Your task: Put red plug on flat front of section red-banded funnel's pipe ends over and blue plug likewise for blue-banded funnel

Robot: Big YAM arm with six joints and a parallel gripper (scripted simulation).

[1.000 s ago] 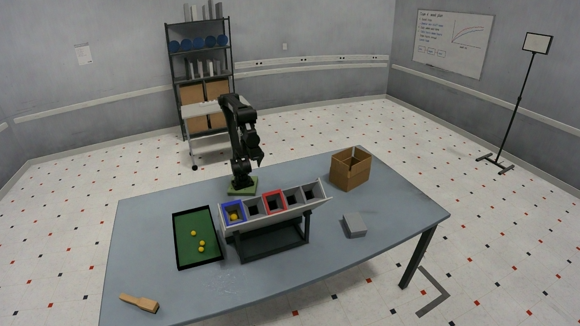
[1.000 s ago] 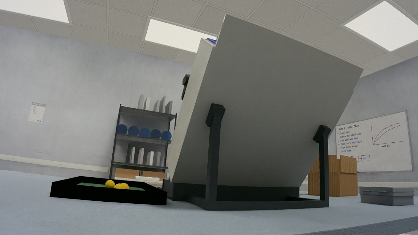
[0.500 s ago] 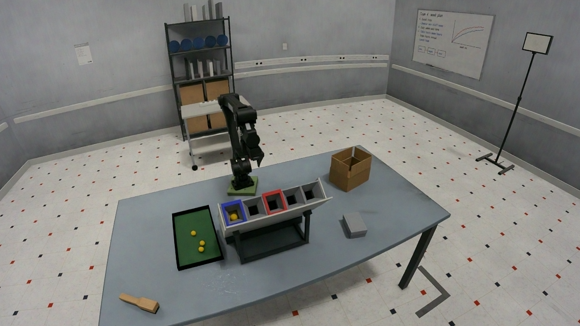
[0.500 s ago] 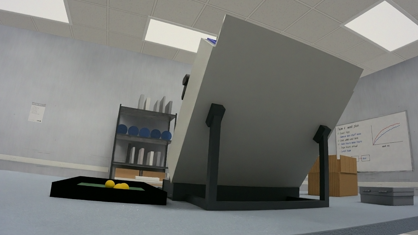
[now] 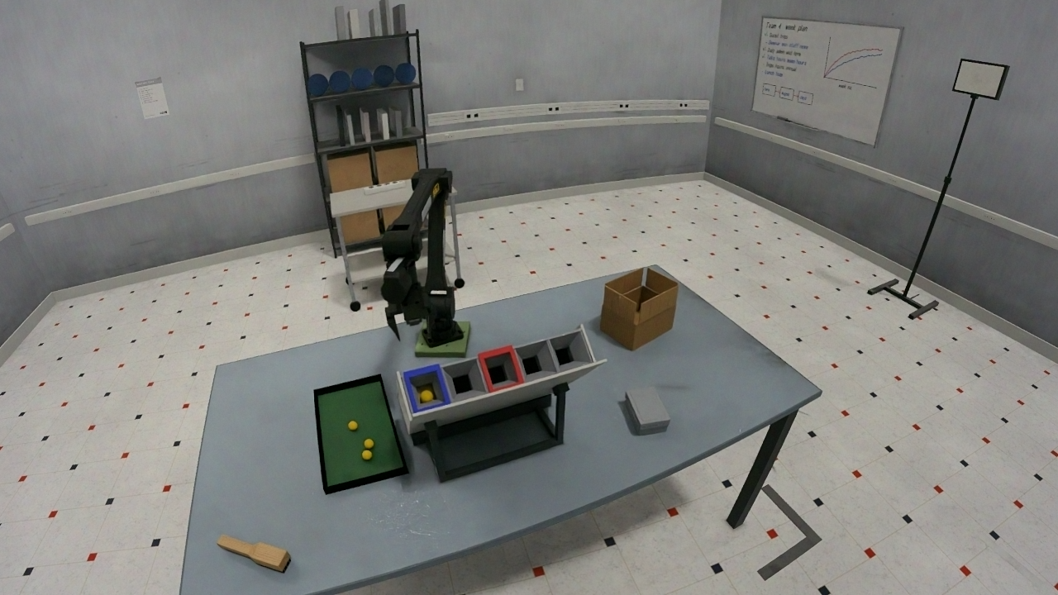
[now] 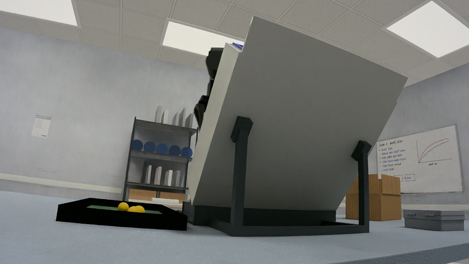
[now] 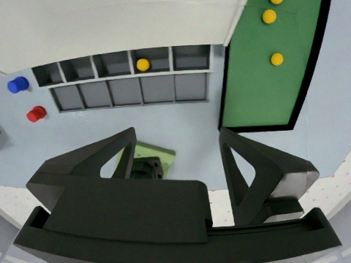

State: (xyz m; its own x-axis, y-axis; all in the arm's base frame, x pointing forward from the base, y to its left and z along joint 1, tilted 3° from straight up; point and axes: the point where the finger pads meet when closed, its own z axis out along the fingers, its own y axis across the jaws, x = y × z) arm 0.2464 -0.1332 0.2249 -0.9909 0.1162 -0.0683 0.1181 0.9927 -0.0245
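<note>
My gripper is now 3 cm short of the green tray, 21 cm to the left of it and 23 cm above it. From my hand the other things lie so: blue band (31 cm ahead, 4 cm to the right, 8 cm above); then cover (17 cm ahead, 11 cm to the left, 3 cm below); then red band (31 cm ahead, 11 cm to the left, 8 cm above).
</note>
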